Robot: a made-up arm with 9 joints. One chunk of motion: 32 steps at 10 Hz.
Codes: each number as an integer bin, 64 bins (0 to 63) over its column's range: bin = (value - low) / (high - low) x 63, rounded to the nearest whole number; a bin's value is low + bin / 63 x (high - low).
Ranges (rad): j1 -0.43..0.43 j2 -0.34..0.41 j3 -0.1..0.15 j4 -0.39..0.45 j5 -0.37..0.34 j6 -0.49..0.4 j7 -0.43..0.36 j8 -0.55..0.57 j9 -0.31..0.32
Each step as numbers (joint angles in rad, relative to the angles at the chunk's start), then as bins.
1 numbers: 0.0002 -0.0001 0.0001 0.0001 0.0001 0.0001 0.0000 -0.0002 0.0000
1 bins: 32 29 25 29 33 35 34 31 31
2 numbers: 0.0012 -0.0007 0.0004 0.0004 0.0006 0.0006 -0.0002 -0.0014 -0.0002
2 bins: 32 29 25 29 33 35 34 31 31
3 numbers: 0.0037 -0.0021 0.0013 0.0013 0.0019 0.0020 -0.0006 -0.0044 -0.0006
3 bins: 32 28 26 29 33 35 34 31 31
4 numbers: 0.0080 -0.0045 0.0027 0.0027 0.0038 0.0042 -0.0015 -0.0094 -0.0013
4 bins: 32 28 26 29 33 35 34 30 31
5 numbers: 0.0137 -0.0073 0.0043 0.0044 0.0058 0.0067 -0.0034 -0.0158 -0.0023
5 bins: 33 28 26 30 33 35 34 30 31
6 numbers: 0.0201 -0.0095 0.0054 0.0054 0.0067 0.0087 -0.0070 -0.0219 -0.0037
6 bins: 33 28 27 30 33 35 34 30 31
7 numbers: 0.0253 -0.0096 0.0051 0.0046 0.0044 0.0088 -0.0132 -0.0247 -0.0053
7 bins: 33 28 26 30 33 35 33 30 30
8 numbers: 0.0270 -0.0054 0.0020 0.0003 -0.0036 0.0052 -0.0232 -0.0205 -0.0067
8 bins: 33 28 26 29 33 35 32 30 30
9 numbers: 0.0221 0.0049 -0.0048 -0.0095 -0.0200 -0.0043 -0.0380 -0.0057 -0.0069
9 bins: 33 29 24 29 31 34 31 31 30
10 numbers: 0.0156 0.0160 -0.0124 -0.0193 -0.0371 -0.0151 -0.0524 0.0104 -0.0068
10 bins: 33 30 22 28 30 34 30 32 30
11 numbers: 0.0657 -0.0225 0.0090 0.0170 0.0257 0.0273 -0.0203 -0.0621 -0.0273
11 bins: 36 27 27 31 35 37 33 27 28
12 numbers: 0.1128 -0.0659 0.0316 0.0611 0.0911 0.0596 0.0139 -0.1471 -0.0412
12 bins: 40 23 33 34 41 39 35 23 27
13 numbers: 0.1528 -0.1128 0.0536 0.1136 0.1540 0.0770 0.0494 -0.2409 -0.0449
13 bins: 43 19 39 38 46 40 38 17 27
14 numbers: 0.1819 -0.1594 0.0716 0.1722 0.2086 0.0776 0.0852 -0.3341 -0.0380
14 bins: 45 15 43 42 51 40 41 12 27
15 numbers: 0.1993 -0.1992 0.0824 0.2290 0.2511 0.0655 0.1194 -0.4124 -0.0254
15 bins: 46 12 46 46 55 39 44 8 28
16 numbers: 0.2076 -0.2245 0.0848 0.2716 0.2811 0.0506 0.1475 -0.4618 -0.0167
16 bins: 47 10 47 50 58 38 46 5 29
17 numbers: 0.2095 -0.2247 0.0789 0.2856 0.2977 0.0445 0.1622 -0.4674 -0.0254
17 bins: 47 10 45 51 59 38 47 5 28
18 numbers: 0.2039 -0.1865 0.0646 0.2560 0.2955 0.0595 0.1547 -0.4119 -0.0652
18 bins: 46 13 41 48 59 39 47 8 24
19 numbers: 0.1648 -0.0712 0.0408 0.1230 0.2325 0.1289 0.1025 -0.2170 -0.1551
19 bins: 44 23 35 38 53 44 42 19 15
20 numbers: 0.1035 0.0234 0.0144 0.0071 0.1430 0.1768 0.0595 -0.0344 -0.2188
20 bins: 39 31 29 30 46 47 39 29 9
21 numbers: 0.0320 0.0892 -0.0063 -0.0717 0.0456 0.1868 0.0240 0.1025 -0.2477
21 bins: 34 36 24 24 37 48 36 37 6
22 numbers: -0.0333 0.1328 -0.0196 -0.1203 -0.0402 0.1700 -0.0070 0.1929 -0.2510
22 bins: 29 40 20 20 29 47 34 42 6
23 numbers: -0.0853 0.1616 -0.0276 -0.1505 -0.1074 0.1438 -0.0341 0.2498 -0.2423
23 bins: 25 42 18 18 23 45 32 45 7
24 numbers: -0.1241 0.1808 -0.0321 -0.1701 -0.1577 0.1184 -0.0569 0.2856 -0.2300
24 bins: 22 44 17 16 19 43 30 47 8
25 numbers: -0.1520 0.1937 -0.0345 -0.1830 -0.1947 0.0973 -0.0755 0.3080 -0.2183
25 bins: 20 45 17 16 16 42 28 48 9
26 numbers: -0.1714 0.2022 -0.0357 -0.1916 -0.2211 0.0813 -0.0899 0.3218 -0.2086
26 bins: 19 46 16 15 13 40 27 49 10
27 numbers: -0.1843 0.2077 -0.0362 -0.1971 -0.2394 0.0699 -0.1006 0.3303 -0.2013
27 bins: 18 46 16 14 12 40 26 50 11
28 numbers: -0.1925 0.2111 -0.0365 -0.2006 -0.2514 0.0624 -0.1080 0.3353 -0.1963
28 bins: 17 46 16 14 11 39 26 50 11
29 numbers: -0.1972 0.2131 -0.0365 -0.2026 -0.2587 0.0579 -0.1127 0.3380 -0.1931
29 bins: 17 46 16 14 10 39 25 50 12
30 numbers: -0.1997 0.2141 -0.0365 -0.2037 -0.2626 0.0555 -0.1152 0.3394 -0.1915
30 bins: 17 47 16 14 10 39 25 50 12
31 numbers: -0.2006 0.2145 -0.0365 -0.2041 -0.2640 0.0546 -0.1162 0.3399 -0.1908
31 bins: 17 47 16 14 9 39 25 50 12
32 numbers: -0.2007 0.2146 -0.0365 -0.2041 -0.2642 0.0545 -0.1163 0.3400 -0.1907
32 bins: 17 47 16 14 9 39 25 50 12
